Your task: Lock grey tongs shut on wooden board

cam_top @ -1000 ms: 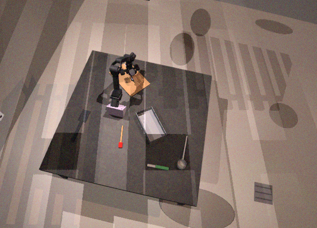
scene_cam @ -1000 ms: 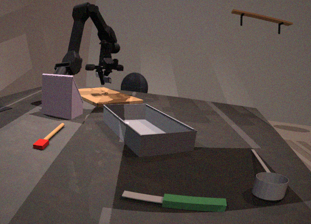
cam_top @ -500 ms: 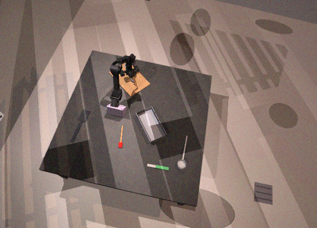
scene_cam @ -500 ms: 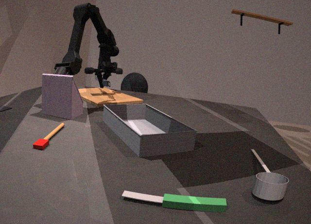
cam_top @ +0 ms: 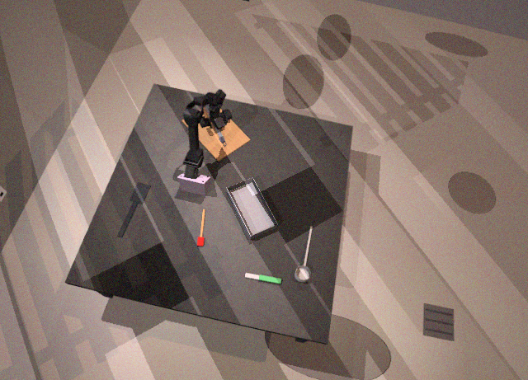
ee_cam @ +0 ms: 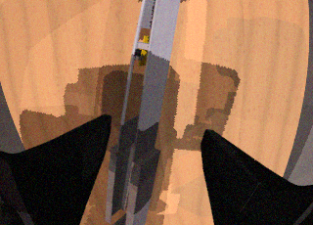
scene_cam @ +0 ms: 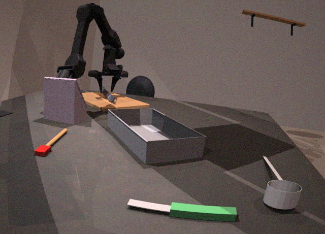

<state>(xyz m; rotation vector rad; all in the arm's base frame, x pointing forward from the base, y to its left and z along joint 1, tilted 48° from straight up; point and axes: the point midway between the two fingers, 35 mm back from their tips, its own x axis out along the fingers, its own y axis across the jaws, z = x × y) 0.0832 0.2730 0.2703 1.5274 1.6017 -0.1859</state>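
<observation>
The wooden board is 40 mm below my gripper tip. Round my gripper tip: grey roasting tin (260 mm ahead, 490 mm to the right, 20 mm below); red-headed spatula (20 mm ahead, 650 mm to the right, 40 mm below); yellow part (30 mm ahead, 30 mm to the right, 20 mm below).
</observation>
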